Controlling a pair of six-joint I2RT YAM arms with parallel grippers.
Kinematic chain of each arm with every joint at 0, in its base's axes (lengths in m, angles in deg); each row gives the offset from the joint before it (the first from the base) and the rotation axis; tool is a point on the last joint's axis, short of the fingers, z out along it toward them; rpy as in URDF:
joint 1: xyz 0 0 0.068 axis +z
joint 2: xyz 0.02 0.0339 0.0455 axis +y
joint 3: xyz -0.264 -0.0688 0 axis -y
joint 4: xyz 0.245 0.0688 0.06 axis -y
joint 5: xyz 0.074 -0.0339 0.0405 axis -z
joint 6: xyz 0.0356 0 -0.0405 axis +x
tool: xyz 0 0 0 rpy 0 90 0
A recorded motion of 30 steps. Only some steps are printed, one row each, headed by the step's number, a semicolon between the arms.
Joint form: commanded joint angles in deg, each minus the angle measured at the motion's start. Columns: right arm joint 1, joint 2, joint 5, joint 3, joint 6, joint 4; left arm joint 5, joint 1, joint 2, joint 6, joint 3, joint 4.
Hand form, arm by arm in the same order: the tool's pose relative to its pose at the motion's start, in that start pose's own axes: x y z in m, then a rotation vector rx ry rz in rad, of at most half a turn. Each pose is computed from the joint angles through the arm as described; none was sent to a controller.
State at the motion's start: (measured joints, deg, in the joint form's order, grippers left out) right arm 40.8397 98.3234 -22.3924 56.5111 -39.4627 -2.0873; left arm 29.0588 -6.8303 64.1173 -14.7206 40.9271 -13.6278
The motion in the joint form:
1: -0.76 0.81 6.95 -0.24 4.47 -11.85; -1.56 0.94 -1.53 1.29 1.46 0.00
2: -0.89 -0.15 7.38 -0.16 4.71 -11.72; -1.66 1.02 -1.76 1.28 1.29 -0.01
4: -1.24 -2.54 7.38 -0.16 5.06 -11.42; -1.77 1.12 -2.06 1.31 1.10 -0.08
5: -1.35 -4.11 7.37 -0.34 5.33 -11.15; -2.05 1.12 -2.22 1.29 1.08 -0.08
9: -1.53 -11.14 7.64 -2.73 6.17 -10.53; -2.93 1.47 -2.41 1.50 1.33 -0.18
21: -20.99 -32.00 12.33 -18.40 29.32 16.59; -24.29 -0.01 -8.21 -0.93 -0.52 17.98
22: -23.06 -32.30 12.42 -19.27 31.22 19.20; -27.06 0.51 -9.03 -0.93 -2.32 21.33
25: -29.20 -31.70 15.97 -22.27 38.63 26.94; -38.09 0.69 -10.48 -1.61 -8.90 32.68
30: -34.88 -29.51 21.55 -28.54 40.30 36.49; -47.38 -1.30 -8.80 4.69 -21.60 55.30
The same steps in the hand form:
1: 0.0262 0.0098 -0.0005 -0.0240 0.2455 0.1604; -0.0105 -0.0030 -0.0102 -0.0271 -0.0588 0.0389
2: 0.0227 0.0077 -0.0048 -0.0044 0.2354 0.1588; -0.0099 -0.0028 -0.0108 -0.0296 -0.0607 0.0384
4: 0.0147 0.0041 -0.0158 0.0275 0.2014 0.1540; -0.0091 -0.0026 -0.0118 -0.0326 -0.0625 0.0383
5: 0.0099 0.0030 -0.0226 0.0458 0.1799 0.1506; -0.0092 -0.0027 -0.0123 -0.0368 -0.0658 0.0390
9: -0.0021 0.0072 -0.0510 0.1054 0.1138 0.1372; -0.0110 -0.0020 -0.0142 -0.0551 -0.0775 0.0419
21: 0.0383 -0.0234 -0.1658 0.7261 -0.2823 0.5120; -0.0386 -0.0168 -0.0409 -0.2889 -0.5258 0.1156
22: 0.0443 -0.0269 -0.1725 0.7714 -0.3135 0.5417; -0.0364 -0.0131 -0.0434 -0.3296 -0.5836 0.1133
25: 0.0697 -0.0361 -0.1876 0.9397 -0.3806 0.6811; -0.0233 -0.0013 -0.0442 -0.4713 -0.7542 0.0756
30: 0.1105 -0.0324 -0.1908 1.1274 -0.3553 0.7556; 0.0137 0.0144 -0.0300 -0.5859 -0.9045 0.1514

